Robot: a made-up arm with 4 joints.
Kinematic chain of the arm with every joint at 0, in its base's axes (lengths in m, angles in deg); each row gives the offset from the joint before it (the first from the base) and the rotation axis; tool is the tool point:
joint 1: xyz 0 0 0.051 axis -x
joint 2: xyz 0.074 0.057 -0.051 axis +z
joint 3: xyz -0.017 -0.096 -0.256 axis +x
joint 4: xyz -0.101 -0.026 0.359 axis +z
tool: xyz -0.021 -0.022 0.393
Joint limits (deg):
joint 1: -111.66..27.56
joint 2: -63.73..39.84
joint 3: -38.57..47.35
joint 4: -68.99..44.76
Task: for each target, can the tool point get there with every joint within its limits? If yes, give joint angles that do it. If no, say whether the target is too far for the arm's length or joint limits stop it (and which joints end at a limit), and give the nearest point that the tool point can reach.
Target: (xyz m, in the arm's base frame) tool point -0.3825 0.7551 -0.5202
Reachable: no: joint limits stop it (at a limit: joint 1, joint 3) | nearest point -0.2512 0.0571 -0.5292 | short by 0.710 m
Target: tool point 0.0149 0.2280 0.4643
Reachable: yes | joints 6.10 -49.88 -14.01 11.44
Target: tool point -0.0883 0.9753 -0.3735
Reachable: no: joint limits stop it (at a limit: joint 1, joint 3, joint 4) | nearest point 0.0118 0.5260 0.1034 | short by 0.663 m
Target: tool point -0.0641 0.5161 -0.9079
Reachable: no: joint limits stop it (at a limit: joint 1, joint 3) | nearest point -0.0100 0.0848 -0.5995 | short by 0.533 m
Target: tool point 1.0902 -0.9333 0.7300
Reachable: no: too far | nearest point 0.4242 -0.4603 0.3859 | short by 0.886 m
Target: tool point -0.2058 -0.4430 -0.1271
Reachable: yes | joints -71.24 -20.67 23.38 16.56
